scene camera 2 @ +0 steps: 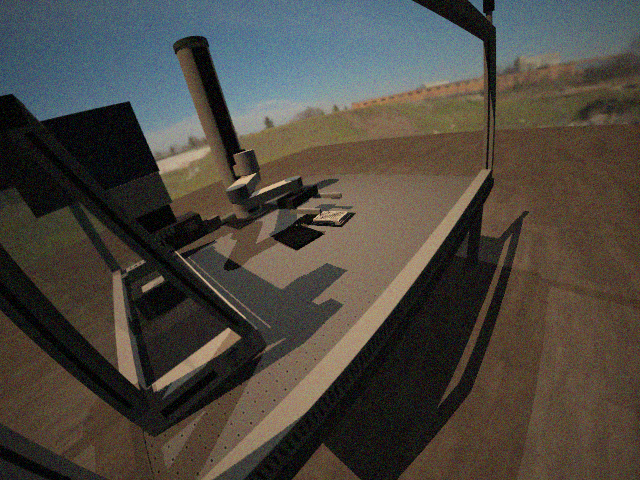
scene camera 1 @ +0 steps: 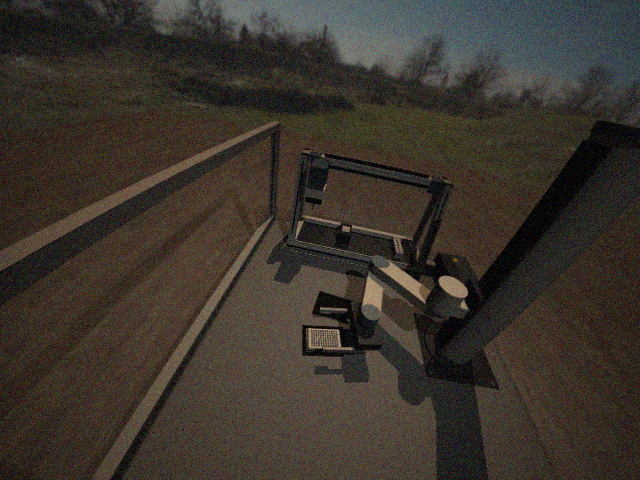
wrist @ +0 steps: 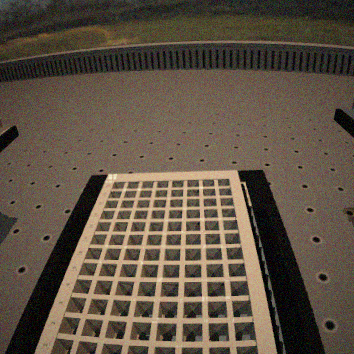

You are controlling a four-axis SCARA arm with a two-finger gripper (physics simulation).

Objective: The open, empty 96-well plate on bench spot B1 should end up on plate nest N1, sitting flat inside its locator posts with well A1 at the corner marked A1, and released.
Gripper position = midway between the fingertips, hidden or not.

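My gripper is visible at [scene camera 2: 331, 202], while a pale 96-well plate [wrist: 163, 255] is there for me to see as well.
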